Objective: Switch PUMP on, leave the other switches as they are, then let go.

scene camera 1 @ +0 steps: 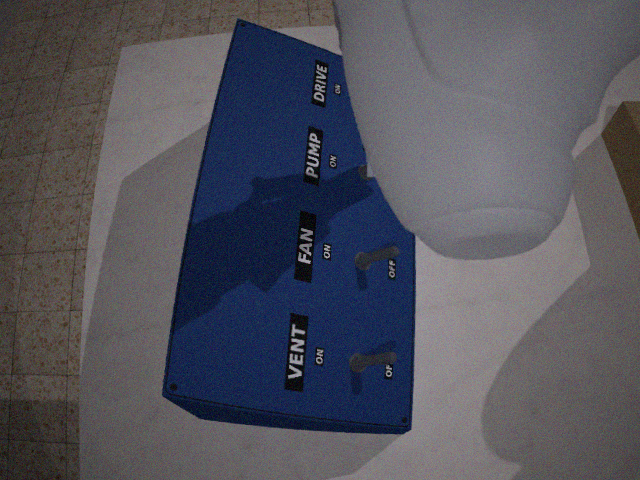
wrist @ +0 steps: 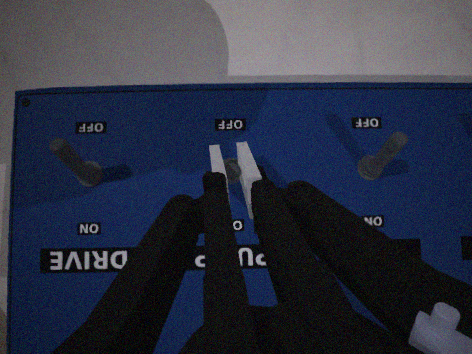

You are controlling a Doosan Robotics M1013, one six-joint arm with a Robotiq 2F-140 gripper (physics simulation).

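Frame: origin at the arm's base, x ahead, y left, z up, level; metres.
Where they show: gripper, fingertip midpoint: (wrist: 229,159).
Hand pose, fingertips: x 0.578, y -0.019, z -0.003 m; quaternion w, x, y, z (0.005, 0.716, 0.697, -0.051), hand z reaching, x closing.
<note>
Things, the pixels of their top centre, and the offset from my fingertips. Level surfaces: height alone.
- PUMP lever, top centre: (wrist: 232,181) 0.001 m left, 0.005 m ahead, 0.035 m up
- DRIVE lever, top centre: (wrist: 59,169) 0.118 m right, 0.014 m back, 0.025 m up
- FAN lever, top centre: (wrist: 398,161) (scene camera 1: 381,248) 0.121 m left, 0.007 m ahead, 0.025 m up
- VENT lever, top centre: (scene camera 1: 378,355) 0.241 m left, 0.018 m ahead, 0.025 m up
- whitish table top, surface height: 0.106 m down
A blue switch panel (scene camera 1: 268,93) (wrist: 165,110) carries DRIVE, PUMP, FAN and VENT switches. My gripper (wrist: 229,159) is shut on the PUMP lever (wrist: 232,171), with one white pad on each side of it. The lever looks short from above, between its OFF and ON labels; its exact tilt is hard to tell. In scene camera 1 the arm hides most of the gripper and PUMP switch. The DRIVE lever (wrist: 72,156) leans to its OFF side. The FAN lever (scene camera 1: 378,255) (wrist: 387,154) and the VENT lever (scene camera 1: 374,359) also lean toward OFF.
The pale arm (scene camera 1: 465,113) covers the upper right of the panel in scene camera 1. A brown block (scene camera 1: 626,149) shows at the right edge. The panel lies on a whitish table top (scene camera 1: 454,330), with a tiled floor (scene camera 1: 46,206) to the left. The FAN lever stands beside the gripper's fingers.
</note>
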